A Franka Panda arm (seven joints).
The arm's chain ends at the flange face. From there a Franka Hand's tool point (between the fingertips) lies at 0.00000 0.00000 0.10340 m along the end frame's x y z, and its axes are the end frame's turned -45 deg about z.
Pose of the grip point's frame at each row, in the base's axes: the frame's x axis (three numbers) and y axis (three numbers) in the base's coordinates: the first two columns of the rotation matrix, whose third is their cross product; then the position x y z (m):
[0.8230 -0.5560 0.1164 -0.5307 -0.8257 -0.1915 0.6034 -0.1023 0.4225]
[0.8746 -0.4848 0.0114 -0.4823 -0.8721 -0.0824 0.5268 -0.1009 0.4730]
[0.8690 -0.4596 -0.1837 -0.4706 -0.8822 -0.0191 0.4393 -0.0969 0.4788]
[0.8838 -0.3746 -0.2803 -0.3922 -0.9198 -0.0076 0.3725 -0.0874 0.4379]
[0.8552 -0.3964 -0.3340 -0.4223 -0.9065 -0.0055 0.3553 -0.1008 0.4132]
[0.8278 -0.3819 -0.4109 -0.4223 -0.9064 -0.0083 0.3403 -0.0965 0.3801]
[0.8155 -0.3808 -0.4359 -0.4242 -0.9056 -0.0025 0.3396 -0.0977 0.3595]
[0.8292 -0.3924 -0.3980 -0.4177 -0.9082 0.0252 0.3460 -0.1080 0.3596]
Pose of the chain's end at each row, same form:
[0.2067 -0.9770 -0.0531 -0.9572 -0.1907 -0.2177 0.5825 -0.1122 0.5233]
[0.2774 -0.9595 -0.0502 -0.9595 -0.2739 -0.0663 0.5216 -0.1078 0.5760]
[0.2817 -0.9488 -0.1434 -0.9472 -0.2988 0.1164 0.4551 -0.1076 0.5804]
[0.3476 -0.9153 -0.2036 -0.9023 -0.3855 0.1928 0.3989 -0.0995 0.5371]
[0.3061 -0.9213 -0.2401 -0.9033 -0.3607 0.2323 0.3864 -0.1159 0.5107]
[0.2867 -0.9110 -0.2964 -0.8840 -0.3709 0.2847 0.3785 -0.1152 0.4744]
[0.2767 -0.9096 -0.3100 -0.8766 -0.3711 0.3065 0.3803 -0.1170 0.4526]
[0.2910 -0.9197 -0.2636 -0.8817 -0.3647 0.2992 0.3844 -0.1230 0.4544]

